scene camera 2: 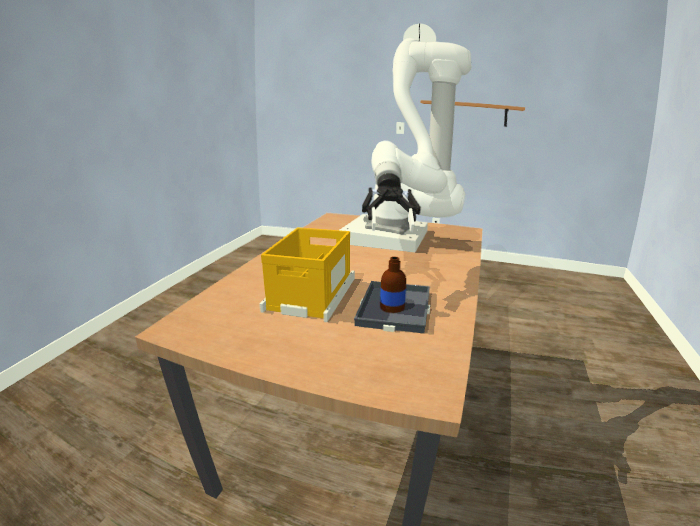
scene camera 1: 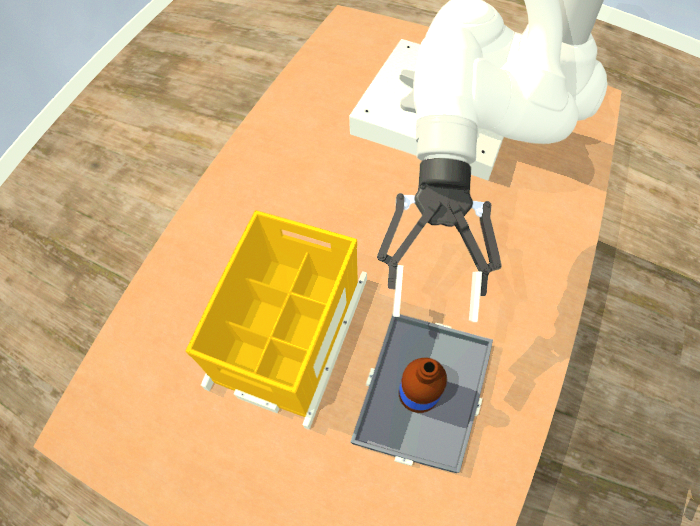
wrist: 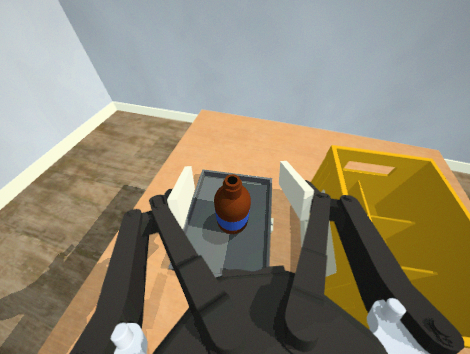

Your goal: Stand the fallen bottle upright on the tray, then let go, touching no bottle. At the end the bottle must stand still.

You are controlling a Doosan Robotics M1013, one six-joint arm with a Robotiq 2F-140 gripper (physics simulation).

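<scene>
Through scene camera 1 I can see a brown bottle (scene camera 1: 424, 380) as well as my gripper (scene camera 1: 434, 318). Scene camera 2 shows me the gripper (scene camera 2: 393, 227). And in the wrist view there are both the bottle (wrist: 232, 201) and my gripper (wrist: 236, 175).
</scene>
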